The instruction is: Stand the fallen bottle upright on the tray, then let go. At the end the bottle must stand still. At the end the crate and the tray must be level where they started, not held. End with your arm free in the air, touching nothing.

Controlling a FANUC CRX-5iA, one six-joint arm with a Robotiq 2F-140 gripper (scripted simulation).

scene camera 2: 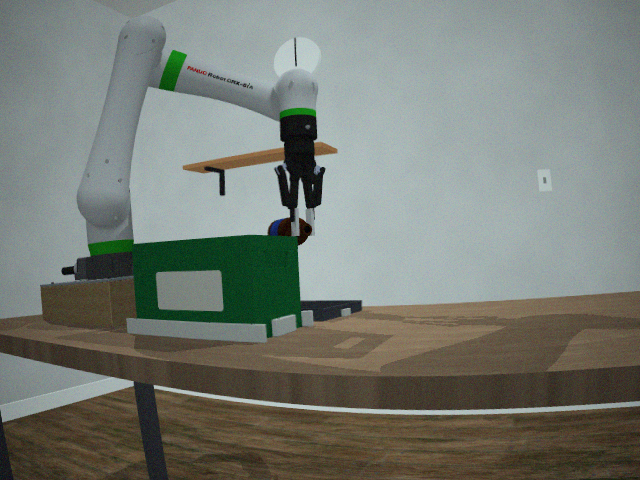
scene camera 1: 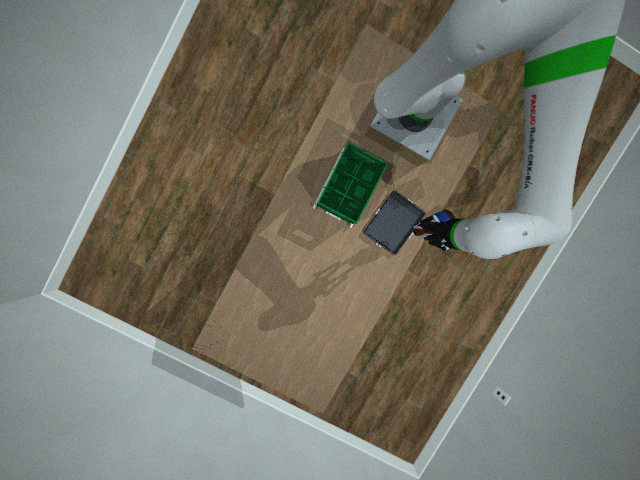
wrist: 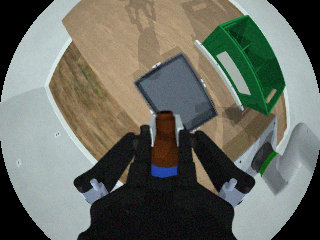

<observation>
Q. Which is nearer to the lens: the green crate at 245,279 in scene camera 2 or the tray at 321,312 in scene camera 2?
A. The green crate.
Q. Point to a green crate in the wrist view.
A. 222,46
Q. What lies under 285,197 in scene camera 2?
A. My gripper.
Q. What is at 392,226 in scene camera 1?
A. A tray.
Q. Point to a bottle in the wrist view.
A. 164,160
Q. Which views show the green crate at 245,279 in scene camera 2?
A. Scene camera 2, scene camera 1 and the wrist view: all of them.
</observation>
